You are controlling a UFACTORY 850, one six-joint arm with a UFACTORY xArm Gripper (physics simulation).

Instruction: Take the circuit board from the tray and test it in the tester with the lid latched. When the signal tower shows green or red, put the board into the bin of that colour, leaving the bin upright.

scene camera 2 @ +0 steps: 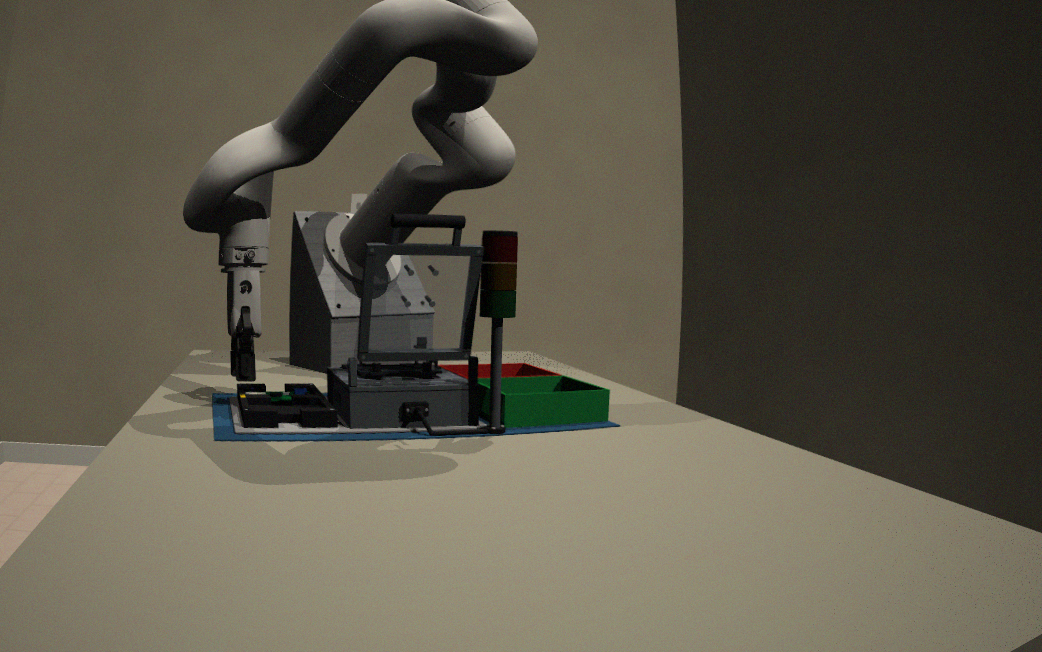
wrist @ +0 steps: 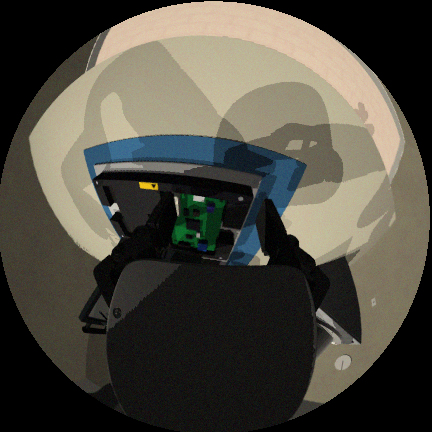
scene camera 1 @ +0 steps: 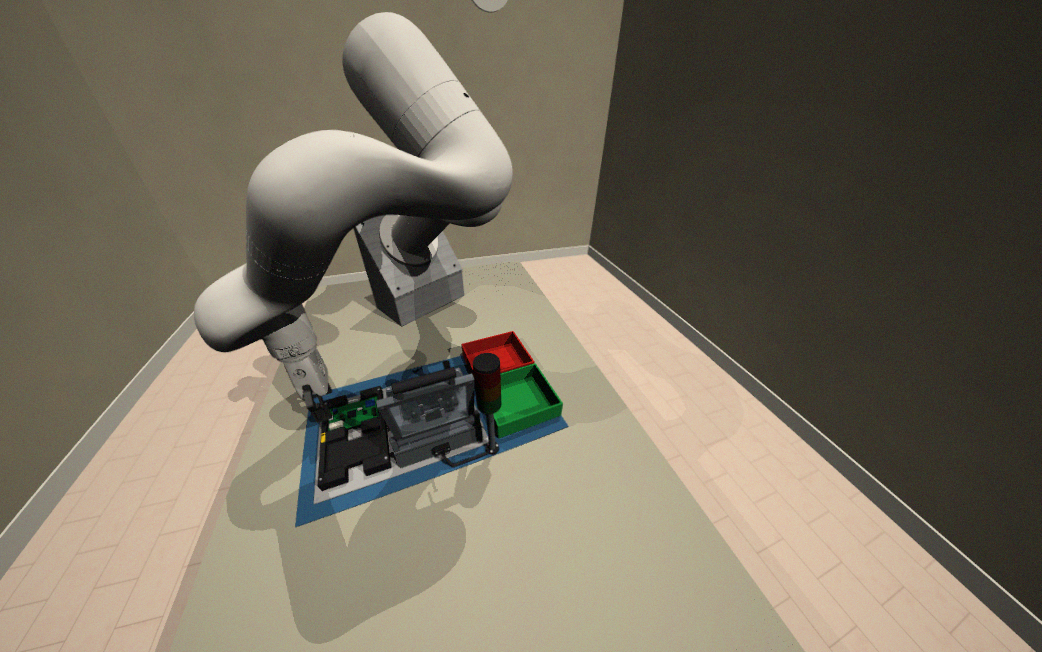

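Observation:
The green circuit board (scene camera 1: 355, 414) (wrist: 196, 223) lies in the black tray (scene camera 1: 338, 463) (scene camera 2: 258, 416) (wrist: 120, 178), toward the tray's back half. My gripper (scene camera 2: 244, 376) (wrist: 217, 206) is open and empty above the tray, with the board below and between its fingers in the wrist view. The grey tester (scene camera 1: 430, 448) (scene camera 2: 368, 404) stands beside the tray, its clear framed lid (scene camera 1: 430, 411) (scene camera 2: 421, 355) raised. The signal tower (scene camera 1: 487, 382) (scene camera 2: 499, 274) has red, amber and green sections, all looking dark. The red bin (scene camera 1: 497, 355) (scene camera 2: 501, 370) and green bin (scene camera 1: 530, 419) (scene camera 2: 545, 409) stand upright.
A blue mat (scene camera 1: 305, 503) (scene camera 2: 222, 422) (wrist: 185, 146) lies under the tray, tester and bins. The tower's thin post (scene camera 2: 497, 369) rises at the tester's front right corner. The lid's black handle (scene camera 2: 428, 220) stands high. The grey robot base (scene camera 1: 418, 296) is behind.

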